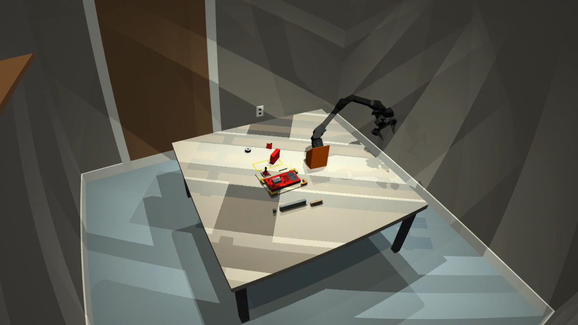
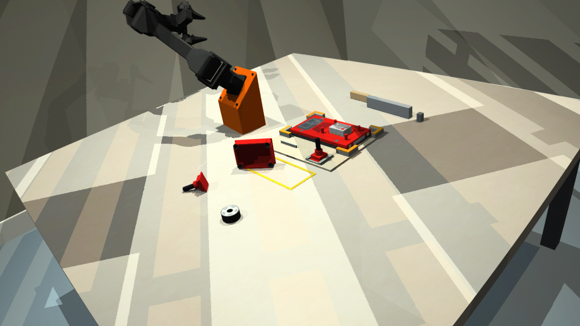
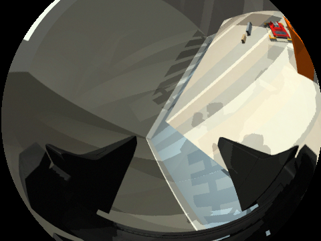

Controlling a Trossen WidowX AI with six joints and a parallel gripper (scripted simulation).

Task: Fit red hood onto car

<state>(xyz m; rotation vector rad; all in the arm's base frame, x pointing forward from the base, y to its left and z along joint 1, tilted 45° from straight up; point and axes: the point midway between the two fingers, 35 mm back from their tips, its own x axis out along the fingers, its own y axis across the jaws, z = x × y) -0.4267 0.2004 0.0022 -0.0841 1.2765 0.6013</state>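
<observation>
The red hood lies 67 cm ahead of my gripper tip, 31 cm to the right of it and 20 cm below it. The rest, counted from my gripper tip: black wheel 81 cm ahead, 48 cm to the right, 22 cm below.
</observation>
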